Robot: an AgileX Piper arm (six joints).
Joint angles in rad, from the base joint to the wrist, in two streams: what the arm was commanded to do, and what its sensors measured. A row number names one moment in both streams.
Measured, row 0:
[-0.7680, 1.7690, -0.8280, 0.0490, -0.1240, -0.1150]
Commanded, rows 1 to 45:
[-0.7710, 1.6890, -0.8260, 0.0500, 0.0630, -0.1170]
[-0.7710, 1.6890, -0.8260, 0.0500, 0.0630, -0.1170]
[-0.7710, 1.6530, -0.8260, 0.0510, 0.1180, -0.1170]
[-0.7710, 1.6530, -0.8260, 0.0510, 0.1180, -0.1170]
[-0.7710, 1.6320, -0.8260, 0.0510, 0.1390, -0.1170]
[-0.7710, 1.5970, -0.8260, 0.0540, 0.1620, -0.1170]
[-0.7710, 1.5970, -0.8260, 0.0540, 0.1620, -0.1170]
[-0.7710, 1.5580, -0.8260, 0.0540, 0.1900, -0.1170]
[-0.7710, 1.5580, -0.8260, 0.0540, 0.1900, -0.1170]
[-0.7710, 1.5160, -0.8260, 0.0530, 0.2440, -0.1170]
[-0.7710, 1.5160, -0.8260, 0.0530, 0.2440, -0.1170]
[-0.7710, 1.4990, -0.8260, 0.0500, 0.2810, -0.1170]
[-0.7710, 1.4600, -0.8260, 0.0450, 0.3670, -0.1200]
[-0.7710, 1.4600, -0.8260, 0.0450, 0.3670, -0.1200]
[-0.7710, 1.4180, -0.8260, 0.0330, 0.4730, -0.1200]
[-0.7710, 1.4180, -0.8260, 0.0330, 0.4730, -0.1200]
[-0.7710, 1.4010, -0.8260, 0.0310, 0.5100, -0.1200]
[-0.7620, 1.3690, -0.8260, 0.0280, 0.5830, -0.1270]
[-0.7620, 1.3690, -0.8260, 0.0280, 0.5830, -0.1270]
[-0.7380, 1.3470, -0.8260, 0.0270, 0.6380, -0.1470]
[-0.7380, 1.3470, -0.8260, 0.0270, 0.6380, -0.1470]
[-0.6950, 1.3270, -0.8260, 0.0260, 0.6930, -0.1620]
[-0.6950, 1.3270, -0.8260, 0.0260, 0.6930, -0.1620]
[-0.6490, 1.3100, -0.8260, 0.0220, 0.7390, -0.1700]
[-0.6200, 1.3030, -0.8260, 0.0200, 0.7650, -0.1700]
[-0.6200, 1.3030, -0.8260, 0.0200, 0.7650, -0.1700]
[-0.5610, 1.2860, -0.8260, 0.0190, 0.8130, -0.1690]
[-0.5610, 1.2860, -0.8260, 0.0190, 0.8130, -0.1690]
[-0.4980, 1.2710, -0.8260, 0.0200, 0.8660, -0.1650]
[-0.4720, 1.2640, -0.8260, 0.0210, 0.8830, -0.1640]
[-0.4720, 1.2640, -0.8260, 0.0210, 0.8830, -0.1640]
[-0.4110, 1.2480, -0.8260, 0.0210, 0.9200, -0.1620]
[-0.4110, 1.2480, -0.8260, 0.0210, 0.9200, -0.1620]
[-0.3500, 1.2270, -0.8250, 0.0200, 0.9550, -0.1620]
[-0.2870, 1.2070, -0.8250, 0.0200, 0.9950, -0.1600]
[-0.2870, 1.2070, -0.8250, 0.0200, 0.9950, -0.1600]
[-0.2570, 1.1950, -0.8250, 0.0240, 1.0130, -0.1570]
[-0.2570, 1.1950, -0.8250, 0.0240, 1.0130, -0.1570]
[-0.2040, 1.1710, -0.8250, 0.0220, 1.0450, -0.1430]
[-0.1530, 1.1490, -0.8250, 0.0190, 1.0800, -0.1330]
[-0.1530, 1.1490, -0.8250, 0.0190, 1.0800, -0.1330]
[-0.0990, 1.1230, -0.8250, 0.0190, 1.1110, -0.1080]
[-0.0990, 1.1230, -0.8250, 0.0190, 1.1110, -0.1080]
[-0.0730, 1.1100, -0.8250, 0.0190, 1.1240, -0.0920]
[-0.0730, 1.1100, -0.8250, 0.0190, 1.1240, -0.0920]
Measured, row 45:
[-0.1310, 1.1440, -0.8280, 0.0270, 1.0790, -0.1260]
